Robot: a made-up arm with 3 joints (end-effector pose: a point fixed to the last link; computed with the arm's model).
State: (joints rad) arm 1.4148 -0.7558 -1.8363
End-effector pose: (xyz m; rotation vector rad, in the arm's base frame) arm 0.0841 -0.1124 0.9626 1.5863 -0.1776 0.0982
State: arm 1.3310 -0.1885 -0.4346
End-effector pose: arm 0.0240 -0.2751 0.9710 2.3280 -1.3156 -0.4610
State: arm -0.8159 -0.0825 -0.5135
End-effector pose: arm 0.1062 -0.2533 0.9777 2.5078 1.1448 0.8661
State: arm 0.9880 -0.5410 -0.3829
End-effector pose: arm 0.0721 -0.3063 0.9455 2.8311 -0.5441 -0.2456
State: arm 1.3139 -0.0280 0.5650
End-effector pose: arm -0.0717 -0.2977 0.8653 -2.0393 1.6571 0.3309
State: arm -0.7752 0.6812 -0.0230
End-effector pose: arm 0.0862 -0.3421 0.9292 -3.0604 -0.1084 -0.4759
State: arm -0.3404 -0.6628 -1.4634
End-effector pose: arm -0.0089 -0.2174 0.9734 1.7369 0.9751 1.4590
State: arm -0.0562 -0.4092 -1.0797
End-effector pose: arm 0.0423 -0.2147 0.9891 2.1949 0.5652 0.8540
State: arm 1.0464 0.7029 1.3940
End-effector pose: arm -0.1039 -0.2157 0.7742 -1.2856 1.6254 -0.3331
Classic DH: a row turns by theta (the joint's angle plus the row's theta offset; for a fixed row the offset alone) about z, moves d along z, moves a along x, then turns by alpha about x. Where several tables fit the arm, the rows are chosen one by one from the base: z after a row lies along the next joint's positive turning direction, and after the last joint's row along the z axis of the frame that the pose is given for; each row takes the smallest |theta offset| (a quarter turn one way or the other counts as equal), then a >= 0, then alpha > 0; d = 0 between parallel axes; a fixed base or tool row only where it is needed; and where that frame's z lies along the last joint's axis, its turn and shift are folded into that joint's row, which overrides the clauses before.
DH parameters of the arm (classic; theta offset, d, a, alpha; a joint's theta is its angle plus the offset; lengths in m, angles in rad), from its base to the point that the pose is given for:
base (fixed): 0.2162 0.073 0.0135 -2.8804
joint 1: 0.3979 -0.8005 -0.0175 -0.4201
joint 2: 0.8878 0.0138 0.0166 1.7216
joint 3: 0.074 -0.0141 0.1277 -1.531
tool (fixed): -1.0442 -0.0866 0 0

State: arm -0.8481 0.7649 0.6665
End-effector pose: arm 0.1268 -0.3623 0.8341 -2.4982 -0.1763 0.0500
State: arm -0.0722 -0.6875 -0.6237
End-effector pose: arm 0.1181 -0.2371 0.9713 2.5771 1.0414 0.5641
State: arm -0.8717 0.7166 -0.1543
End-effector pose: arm 0.0807 -0.3328 0.9421 3.0269 0.1710 0.6262
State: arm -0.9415 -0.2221 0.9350
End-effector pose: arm 0.2164 -0.2116 0.8043 -2.1369 -1.3877 0.8667
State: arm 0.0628 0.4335 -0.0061
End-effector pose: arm 0.0272 -0.3344 0.9341 2.9815 -0.7370 0.0820
